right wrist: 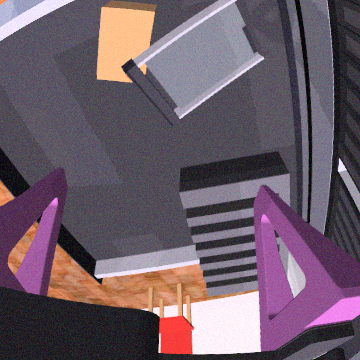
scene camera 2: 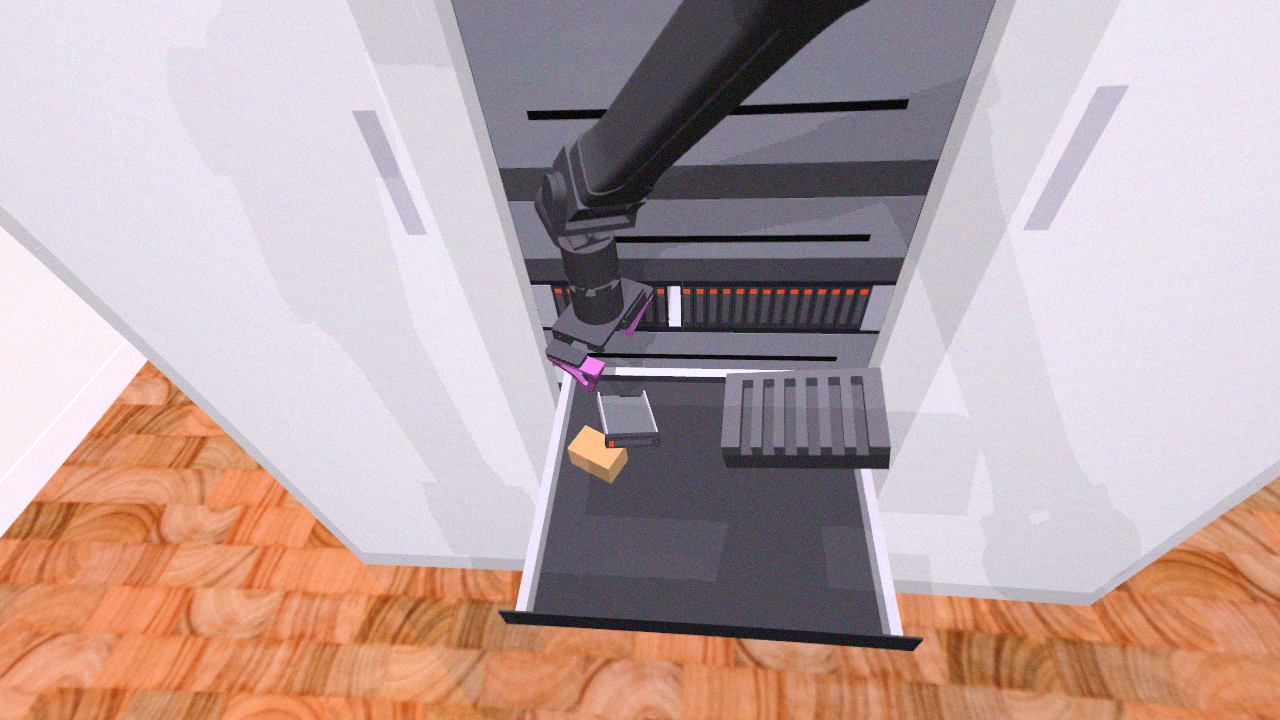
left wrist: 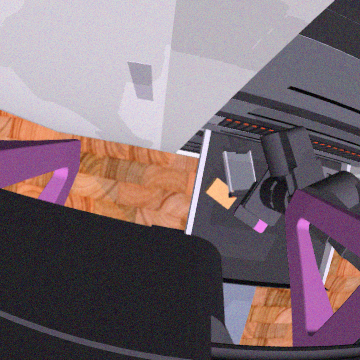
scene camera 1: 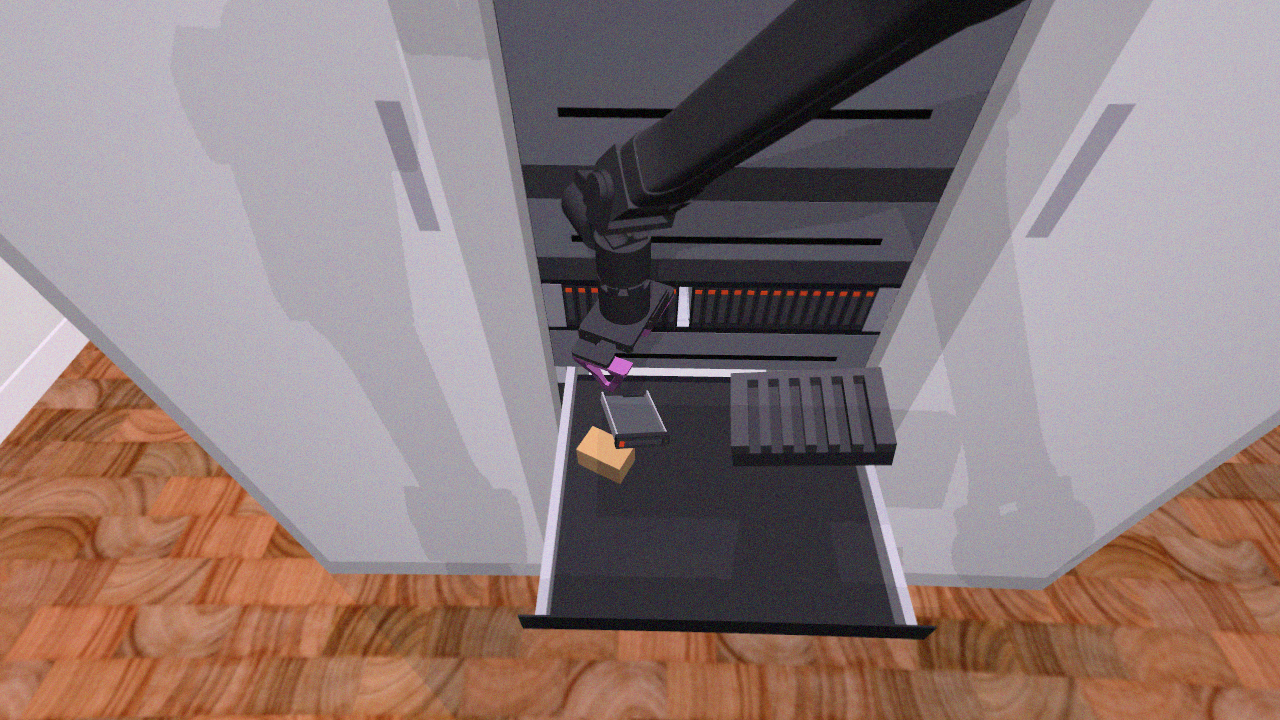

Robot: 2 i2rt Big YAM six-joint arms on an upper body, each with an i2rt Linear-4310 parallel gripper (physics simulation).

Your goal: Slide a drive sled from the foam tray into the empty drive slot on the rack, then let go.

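Places are measured from the left arm's base along level axes (x ahead, y left, z up), in millimetres.
Where they show: left gripper, fingertip midpoint: [left wrist: 188, 177]; right gripper, fingertip midpoint: [right wrist: 161, 185] [scene camera 2: 608, 361] [left wrist: 256, 187] [scene camera 1: 626, 361].
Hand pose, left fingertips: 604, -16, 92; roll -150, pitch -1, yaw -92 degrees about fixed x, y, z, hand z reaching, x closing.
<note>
After its pixels a point has its place, as x, y, z.
A grey drive sled [scene camera 1: 635, 416] @[641, -210, -517] [scene camera 2: 628, 416] @[640, -209, -517] [left wrist: 241, 171] @[642, -211, -518] [right wrist: 200, 60] @[639, -209, -516] lies open side up in the drawer, outside the foam tray, its front end at or over a corner of a tan block [scene camera 1: 605, 454] @[567, -170, -506] [scene camera 2: 597, 454] @[566, -173, -505] [left wrist: 220, 194] @[575, -166, -506] [right wrist: 124, 45] @[580, -169, -506]. The slotted foam tray [scene camera 1: 812, 459] @[568, -459, -509] [scene camera 2: 805, 462] @[568, -459, -510] [right wrist: 232, 169] @[642, -354, -518] sits at the drawer's back right in the scene views. A pale narrow gap [scene camera 1: 683, 307] [scene camera 2: 674, 307] breaks the rack's row of orange-tipped drives. My right gripper [scene camera 1: 631, 358] @[609, -200, -352] [scene camera 2: 610, 359] @[609, -200, -352] [right wrist: 161, 185] @[609, -200, -352] is open and empty above the drawer's back left. My left gripper [left wrist: 188, 177] @[604, -16, 92] is open and empty, away from the sled.
The pulled-out drawer [scene camera 1: 726, 626] @[348, -325, -527] [scene camera 2: 711, 631] @[348, -333, -533] has pale side walls. Tall grey panels [scene camera 1: 456, 358] @[707, 61, -468] [scene camera 2: 1020, 402] @[707, -787, -548] flank the rack on both sides. My right arm [scene camera 1: 716, 116] @[511, -271, 23] [scene camera 2: 662, 107] @[484, -291, 41] reaches across the rack front. A red object [right wrist: 175, 335] shows beyond the drawer in the right wrist view.
</note>
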